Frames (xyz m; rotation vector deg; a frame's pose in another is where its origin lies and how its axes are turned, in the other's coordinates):
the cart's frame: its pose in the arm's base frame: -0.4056 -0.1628 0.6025 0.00 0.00 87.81
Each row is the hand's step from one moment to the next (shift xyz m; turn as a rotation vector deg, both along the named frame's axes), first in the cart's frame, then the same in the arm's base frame.
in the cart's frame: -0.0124 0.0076 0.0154 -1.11 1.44 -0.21
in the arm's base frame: -0.0081 -0.0121 0.0154 -1.48 -1.05 -0.21
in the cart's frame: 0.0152 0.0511 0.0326 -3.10 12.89 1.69
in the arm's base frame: -0.0505 0.0171 0.0326 -13.00 -2.61 1.69
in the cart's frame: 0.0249 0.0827 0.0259 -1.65 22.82 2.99
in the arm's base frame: -0.0817 0.0280 0.0259 -22.87 -0.78 2.99
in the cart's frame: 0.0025 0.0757 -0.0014 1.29 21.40 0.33
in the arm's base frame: -0.0755 0.0054 -0.0014 -21.34 2.11 0.33
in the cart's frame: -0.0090 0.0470 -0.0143 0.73 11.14 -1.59
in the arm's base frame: -0.0473 -0.0072 -0.0143 -11.10 1.16 -1.59
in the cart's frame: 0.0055 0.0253 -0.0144 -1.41 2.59 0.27
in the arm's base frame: -0.0251 0.0065 -0.0144 -2.64 -1.31 0.27
